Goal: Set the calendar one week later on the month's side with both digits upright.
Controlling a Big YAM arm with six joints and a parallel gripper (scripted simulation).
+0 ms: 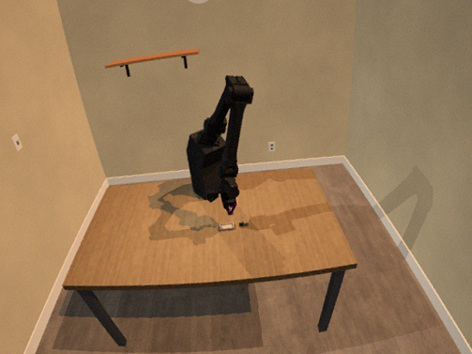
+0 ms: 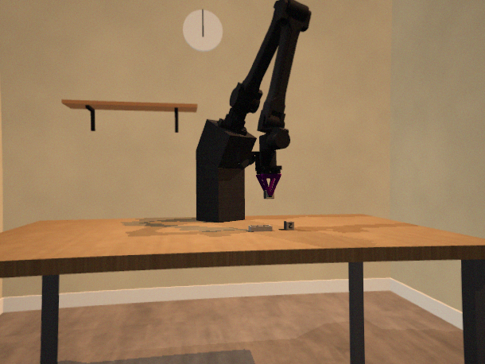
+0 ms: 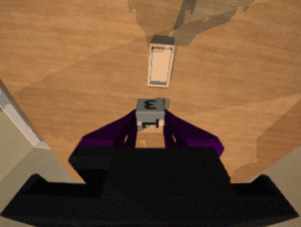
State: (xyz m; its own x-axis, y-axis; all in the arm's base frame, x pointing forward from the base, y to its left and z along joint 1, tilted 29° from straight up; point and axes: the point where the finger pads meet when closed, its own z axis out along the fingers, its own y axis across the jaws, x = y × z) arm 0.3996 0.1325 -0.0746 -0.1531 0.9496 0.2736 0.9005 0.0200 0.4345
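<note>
The tray is 10 mm behind my hand, 30 mm to the right of it and 120 mm below it.
</note>
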